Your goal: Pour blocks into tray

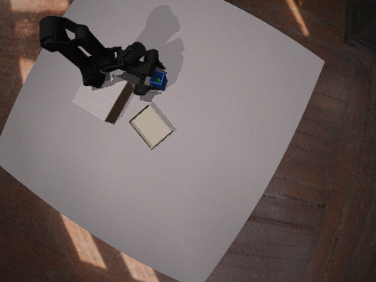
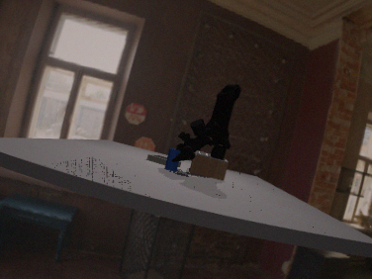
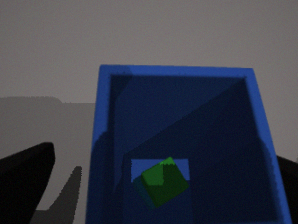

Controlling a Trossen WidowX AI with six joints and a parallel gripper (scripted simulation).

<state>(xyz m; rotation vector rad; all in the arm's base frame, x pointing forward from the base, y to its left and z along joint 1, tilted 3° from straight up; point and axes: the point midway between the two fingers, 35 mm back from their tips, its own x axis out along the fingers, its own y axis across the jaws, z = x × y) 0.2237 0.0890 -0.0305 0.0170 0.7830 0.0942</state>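
The green block is 1 cm behind my gripper tip and 1 cm to the right of it. From my gripper tip the other things lie so: blue cup (1 cm behind, 1 cm to the right, 2 cm below).
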